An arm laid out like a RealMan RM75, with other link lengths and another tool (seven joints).
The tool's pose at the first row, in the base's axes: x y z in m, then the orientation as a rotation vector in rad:
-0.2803 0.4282 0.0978 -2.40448 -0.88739 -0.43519
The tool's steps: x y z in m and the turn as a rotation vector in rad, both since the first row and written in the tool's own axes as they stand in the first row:
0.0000 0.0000 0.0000 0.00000 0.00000 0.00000
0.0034 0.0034 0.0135 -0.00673 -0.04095 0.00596
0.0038 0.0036 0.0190 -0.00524 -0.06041 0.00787
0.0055 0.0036 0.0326 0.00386 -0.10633 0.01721
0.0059 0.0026 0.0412 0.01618 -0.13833 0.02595
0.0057 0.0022 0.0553 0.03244 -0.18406 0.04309
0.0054 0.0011 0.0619 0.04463 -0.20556 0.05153
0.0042 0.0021 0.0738 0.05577 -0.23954 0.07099
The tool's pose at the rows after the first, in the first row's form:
-0.2803 0.4282 0.0978 -2.40448 -0.88739 -0.43519
-0.2740 0.4356 0.0873 -2.42949 -0.89762 -0.38855
-0.2730 0.4389 0.0829 -2.43652 -0.90361 -0.36404
-0.2702 0.4477 0.0728 -2.44882 -0.91151 -0.30113
-0.2696 0.4535 0.0664 -2.45186 -0.91400 -0.25322
-0.2685 0.4619 0.0551 -2.45783 -0.91130 -0.18361
-0.2687 0.4663 0.0501 -2.45596 -0.90939 -0.14852
-0.2676 0.4720 0.0396 -2.46193 -0.89841 -0.09472

